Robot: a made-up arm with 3 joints. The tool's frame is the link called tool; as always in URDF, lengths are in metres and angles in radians. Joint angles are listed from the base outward. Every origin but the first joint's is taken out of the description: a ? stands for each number. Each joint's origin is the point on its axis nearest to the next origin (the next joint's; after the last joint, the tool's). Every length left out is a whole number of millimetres.
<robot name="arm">
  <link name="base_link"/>
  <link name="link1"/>
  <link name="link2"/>
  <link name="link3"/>
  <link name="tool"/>
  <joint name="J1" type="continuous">
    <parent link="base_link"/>
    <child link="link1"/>
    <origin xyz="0 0.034 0.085"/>
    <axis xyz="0 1 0"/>
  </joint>
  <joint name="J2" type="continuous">
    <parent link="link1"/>
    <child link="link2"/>
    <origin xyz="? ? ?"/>
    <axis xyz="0 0 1"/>
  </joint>
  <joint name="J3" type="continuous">
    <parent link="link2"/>
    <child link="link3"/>
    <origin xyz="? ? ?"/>
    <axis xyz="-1 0 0"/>
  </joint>
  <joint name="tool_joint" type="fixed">
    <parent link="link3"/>
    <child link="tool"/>
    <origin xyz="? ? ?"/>
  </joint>
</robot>
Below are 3 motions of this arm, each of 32 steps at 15 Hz.
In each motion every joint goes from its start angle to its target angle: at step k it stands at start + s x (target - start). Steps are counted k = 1, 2, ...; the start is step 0. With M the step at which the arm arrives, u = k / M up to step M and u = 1 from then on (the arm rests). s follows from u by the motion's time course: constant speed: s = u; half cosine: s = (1 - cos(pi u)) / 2; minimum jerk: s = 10 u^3 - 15 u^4 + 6 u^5.
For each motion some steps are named. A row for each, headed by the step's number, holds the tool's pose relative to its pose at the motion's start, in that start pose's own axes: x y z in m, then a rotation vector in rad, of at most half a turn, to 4 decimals.
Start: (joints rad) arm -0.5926 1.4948 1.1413
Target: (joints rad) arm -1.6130 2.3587 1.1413
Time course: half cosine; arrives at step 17
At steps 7, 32:
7: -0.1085 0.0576 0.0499 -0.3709 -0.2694 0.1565
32: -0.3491 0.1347 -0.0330 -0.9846 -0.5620 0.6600

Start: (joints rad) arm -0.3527 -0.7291 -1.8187
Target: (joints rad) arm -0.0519 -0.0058 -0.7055
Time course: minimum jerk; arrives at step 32
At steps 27, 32:
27: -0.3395 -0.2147 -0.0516 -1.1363 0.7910 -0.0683
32: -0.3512 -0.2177 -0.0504 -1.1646 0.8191 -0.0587

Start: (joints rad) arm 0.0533 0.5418 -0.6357
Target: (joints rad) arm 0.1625 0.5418 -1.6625
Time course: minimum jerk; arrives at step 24
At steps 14, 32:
14: -0.0079 -0.0001 -0.0386 0.7075 0.0352 -0.0515
32: -0.0124 0.0025 -0.0541 1.0823 0.0402 -0.0897

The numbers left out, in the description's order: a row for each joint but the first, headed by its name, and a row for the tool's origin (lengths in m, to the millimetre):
J2: 0.28 0 -0.088
J3: 0.38 0.323 0
tool: 0 -0.023 -0.015

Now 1 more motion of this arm.
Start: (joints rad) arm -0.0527 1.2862 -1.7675
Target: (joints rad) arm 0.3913 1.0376 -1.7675
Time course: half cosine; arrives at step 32
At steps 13, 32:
13: 0.0236 -0.0106 0.0199 0.1492 -0.0963 -0.0327
32: 0.0547 -0.0565 0.0552 0.4084 -0.2744 -0.1258

